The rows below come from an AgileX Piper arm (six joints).
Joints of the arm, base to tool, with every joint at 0 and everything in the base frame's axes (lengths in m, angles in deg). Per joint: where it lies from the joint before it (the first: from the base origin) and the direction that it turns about. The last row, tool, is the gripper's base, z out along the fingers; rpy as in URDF.
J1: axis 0 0 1 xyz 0 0 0.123
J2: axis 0 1 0 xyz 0 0 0
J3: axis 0 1 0 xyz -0.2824 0 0.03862
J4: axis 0.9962 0 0.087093 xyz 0.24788 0 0.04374
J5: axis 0 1 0 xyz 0 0 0
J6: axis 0.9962 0 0.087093 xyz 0.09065 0 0.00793
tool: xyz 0 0 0 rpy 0 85 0
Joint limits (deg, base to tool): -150..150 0..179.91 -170..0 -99.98..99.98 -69.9..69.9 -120..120
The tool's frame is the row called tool.
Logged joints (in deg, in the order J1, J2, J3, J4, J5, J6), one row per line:
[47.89, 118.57, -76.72, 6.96, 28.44, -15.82]
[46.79, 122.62, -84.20, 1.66, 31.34, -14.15]
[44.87, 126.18, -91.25, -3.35, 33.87, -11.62]
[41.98, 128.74, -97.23, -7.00, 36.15, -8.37]
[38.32, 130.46, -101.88, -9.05, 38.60, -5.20]
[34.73, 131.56, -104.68, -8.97, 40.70, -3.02]
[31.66, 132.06, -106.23, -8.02, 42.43, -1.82]
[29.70, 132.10, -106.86, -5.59, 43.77, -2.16]
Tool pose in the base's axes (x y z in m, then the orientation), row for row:
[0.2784, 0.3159, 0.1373, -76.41, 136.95, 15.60]
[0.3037, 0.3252, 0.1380, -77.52, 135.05, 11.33]
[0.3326, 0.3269, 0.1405, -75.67, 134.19, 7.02]
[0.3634, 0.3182, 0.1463, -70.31, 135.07, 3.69]
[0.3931, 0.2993, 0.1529, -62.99, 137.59, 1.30]
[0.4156, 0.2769, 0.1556, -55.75, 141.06, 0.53]
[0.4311, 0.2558, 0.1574, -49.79, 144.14, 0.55]
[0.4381, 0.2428, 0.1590, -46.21, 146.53, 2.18]
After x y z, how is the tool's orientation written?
As a rotation vector, in degrees.
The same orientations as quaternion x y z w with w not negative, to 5 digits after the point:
[-0.47561, 0.85243, 0.09710, 0.19425]
[-0.48578, 0.84629, 0.07100, 0.20681]
[-0.47831, 0.84821, 0.04437, 0.22312]
[-0.44820, 0.86101, 0.02352, 0.23922]
[-0.40328, 0.88090, 0.00832, 0.24760]
[-0.35639, 0.90174, 0.00339, 0.24465]
[-0.31714, 0.91810, 0.00350, 0.23770]
[-0.29282, 0.92852, 0.01381, 0.22785]

